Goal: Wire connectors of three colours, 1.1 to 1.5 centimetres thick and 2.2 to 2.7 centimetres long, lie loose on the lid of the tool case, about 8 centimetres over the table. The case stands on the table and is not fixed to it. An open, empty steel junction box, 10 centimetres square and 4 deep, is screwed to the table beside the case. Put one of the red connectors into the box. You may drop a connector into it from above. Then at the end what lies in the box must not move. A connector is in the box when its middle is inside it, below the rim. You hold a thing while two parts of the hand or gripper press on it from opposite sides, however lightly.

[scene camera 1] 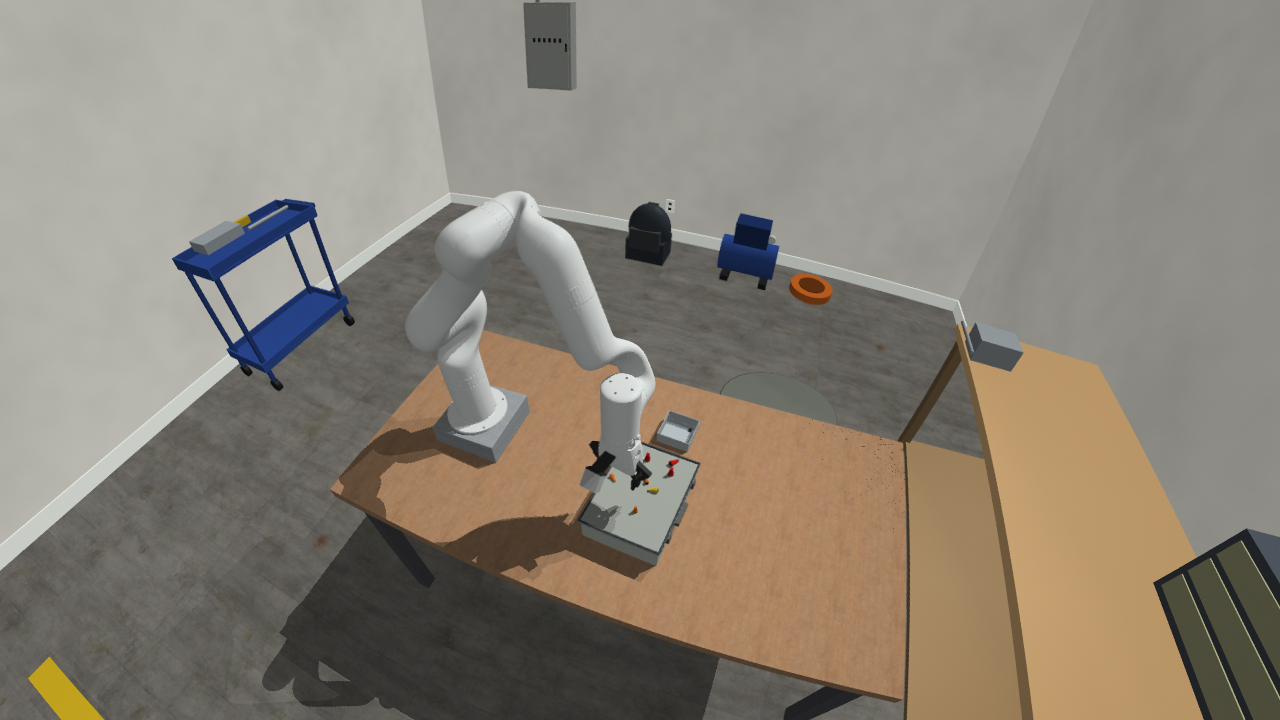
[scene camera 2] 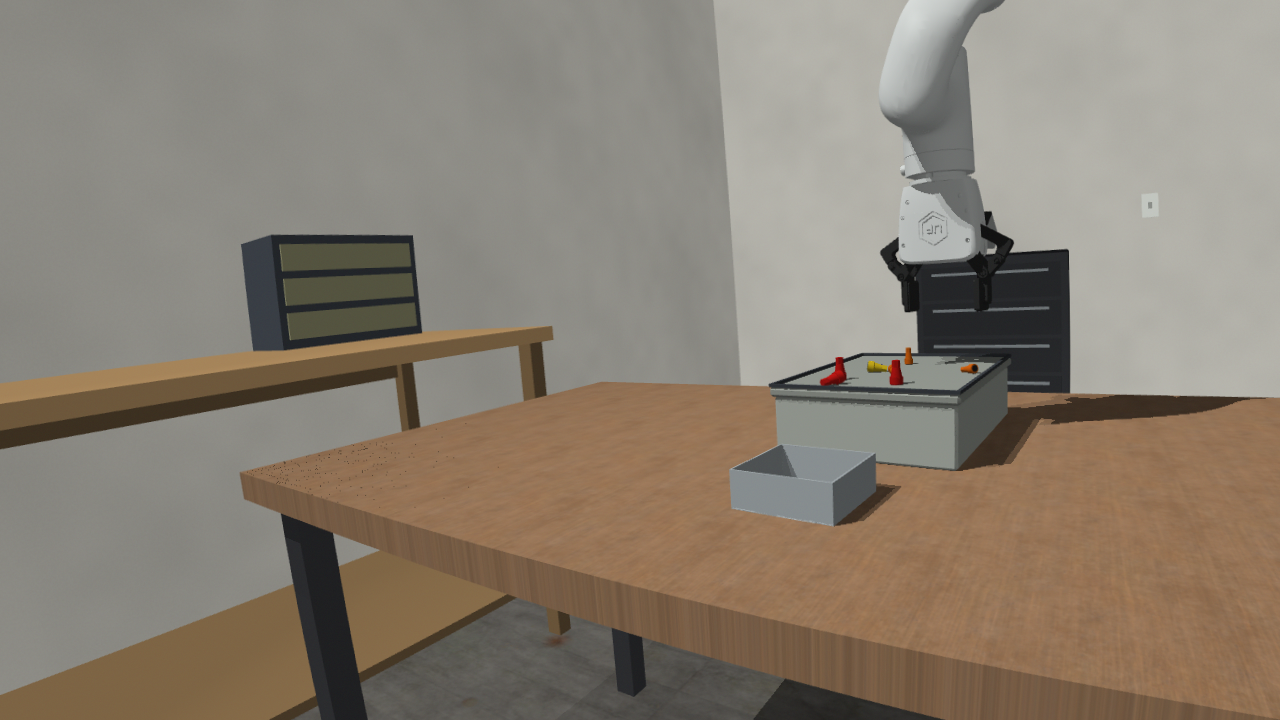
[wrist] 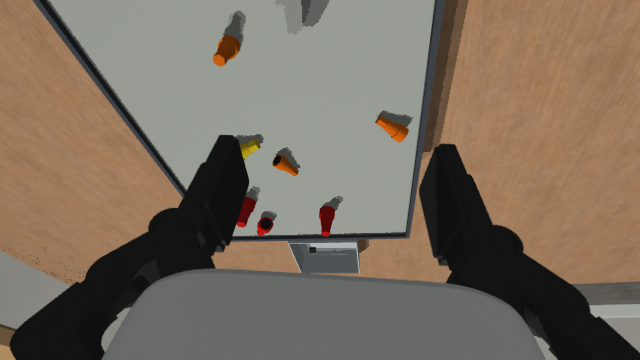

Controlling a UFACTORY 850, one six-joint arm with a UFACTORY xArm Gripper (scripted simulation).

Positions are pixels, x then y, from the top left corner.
Scene:
A grey tool case shows in scene camera 1, in scene camera 2 and in the wrist view [312, 88]. One and the same spot on the grey tool case: [scene camera 1: 610, 512] is [scene camera 2: 955, 361].

